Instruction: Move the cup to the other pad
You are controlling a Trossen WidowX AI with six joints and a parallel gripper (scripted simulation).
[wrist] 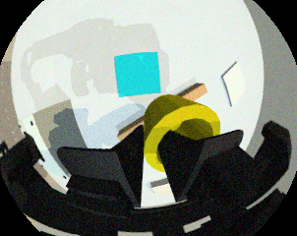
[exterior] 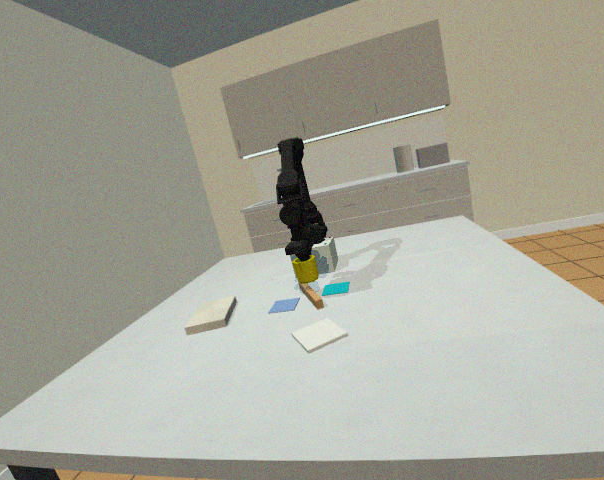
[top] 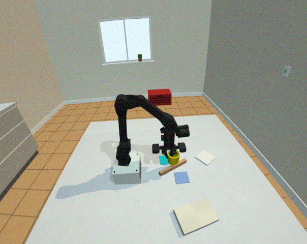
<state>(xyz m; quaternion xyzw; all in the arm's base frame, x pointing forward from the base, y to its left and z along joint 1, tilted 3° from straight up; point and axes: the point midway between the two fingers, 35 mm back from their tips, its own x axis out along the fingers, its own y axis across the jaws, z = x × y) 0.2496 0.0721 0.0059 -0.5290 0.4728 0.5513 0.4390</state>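
My gripper tip is 10 cm above the cyan pad, 7 cm to the right of it and 2 cm past it. Also, from my gripper tip: yellow cup (2 cm ahead); then wooden bar (8 cm below, 3 cm ahead); then blue pad (10 cm below, 9 cm ahead, 7 cm to the right).
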